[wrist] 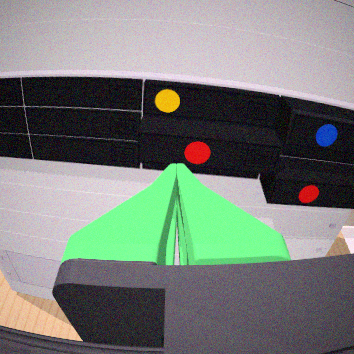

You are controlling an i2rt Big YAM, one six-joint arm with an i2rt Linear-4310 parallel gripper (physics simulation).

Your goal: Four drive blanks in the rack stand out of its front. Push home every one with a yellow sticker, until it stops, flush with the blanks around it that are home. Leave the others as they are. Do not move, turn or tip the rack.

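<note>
A black blank with a yellow sticker (pixel 220 107) is in the top row, middle column; its face looks level with the blanks to its left. Below it, a blank with a red sticker (pixel 235 155) stands out, its top side showing. In the right column, a blank with a blue sticker (pixel 304 130) and, below it, one with a red sticker (pixel 285 192) stand out, their left sides showing. My gripper (pixel 176 175) is shut and empty. Its green tips overlap the lower edge of the middle red-stickered blank in view; whether they touch it, I cannot tell.
The pale grey rack (pixel 175 42) surrounds the blanks above and below. Several unstickered blanks (pixel 82 122) fill the left columns, level with each other. Wooden table top (pixel 30 310) shows at the lower left, and a bit more at the right edge.
</note>
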